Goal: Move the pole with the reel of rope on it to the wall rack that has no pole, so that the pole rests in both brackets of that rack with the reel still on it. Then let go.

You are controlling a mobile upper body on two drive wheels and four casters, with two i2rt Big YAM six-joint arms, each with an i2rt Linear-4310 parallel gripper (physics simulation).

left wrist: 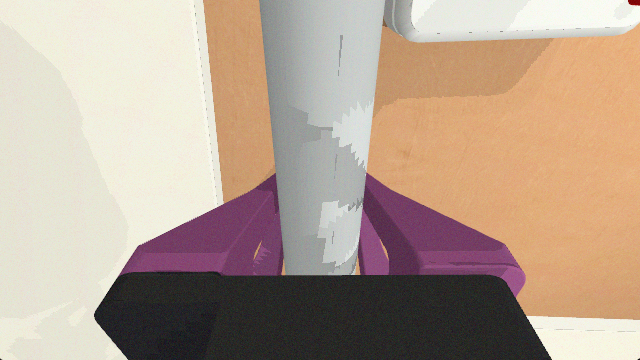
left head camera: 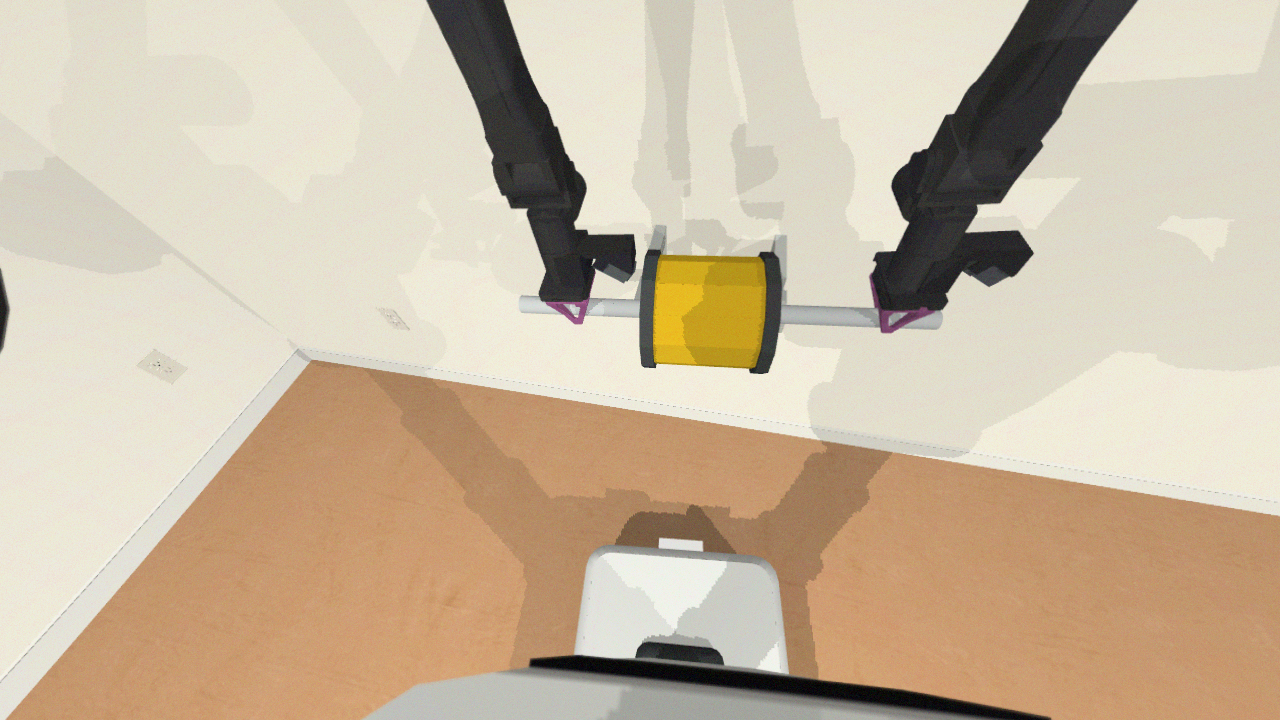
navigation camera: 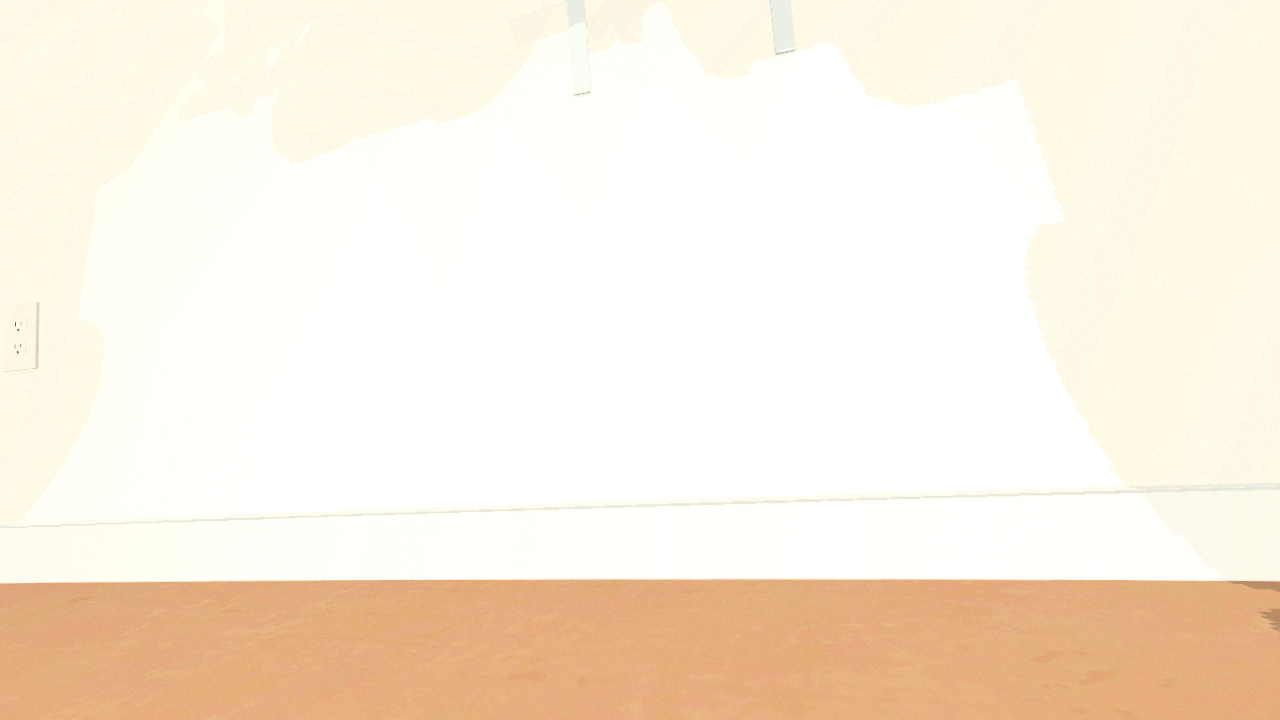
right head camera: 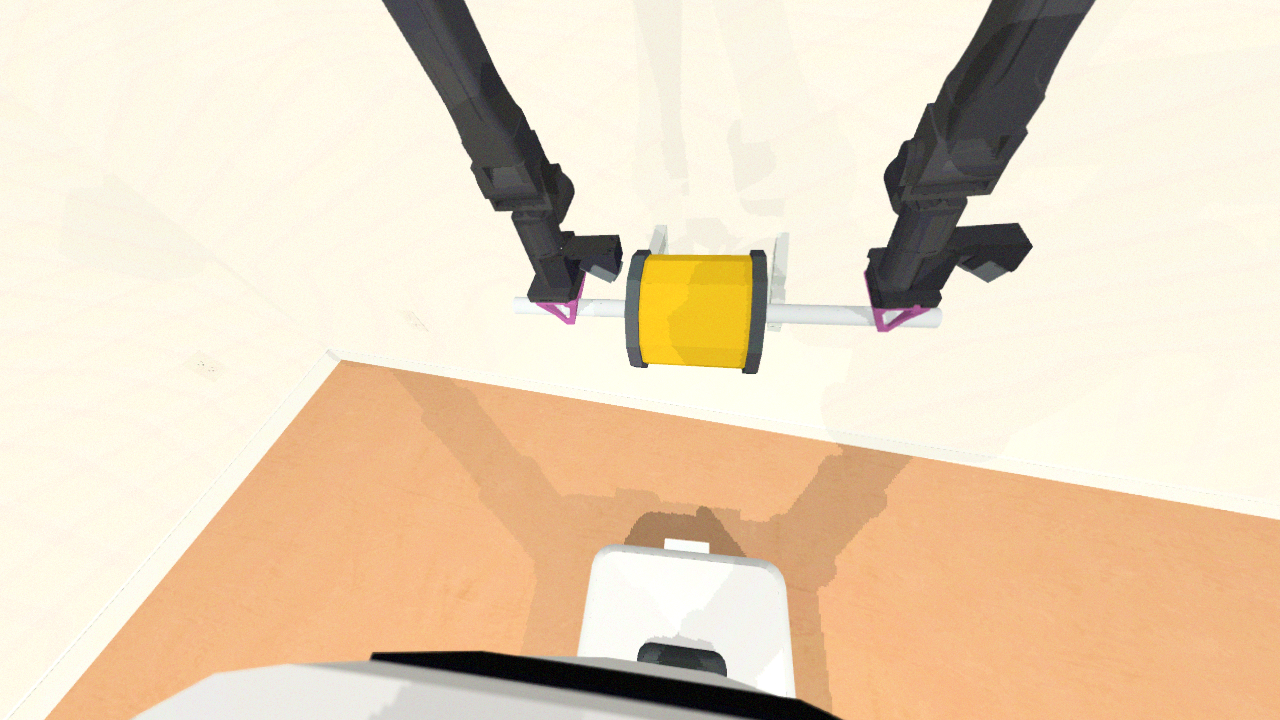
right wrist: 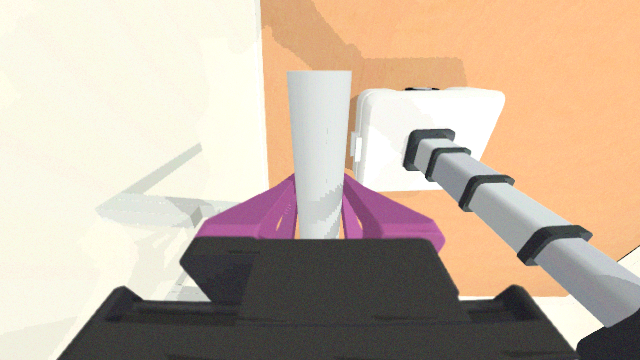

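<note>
The pale grey pole is held roughly level, with the yellow reel with dark flanges around its middle. My left gripper is shut on the pole near its left end. My right gripper is shut on it near its right end. Two pale wall brackets show behind the reel: the left bracket and the right bracket. The reel partly hides them; whether the pole touches them cannot be told.
The wall stands behind the pole, with a white baseboard above the brown floor. My white base stands below. Outlets are at the left. Lower bracket ends show in the navigation view.
</note>
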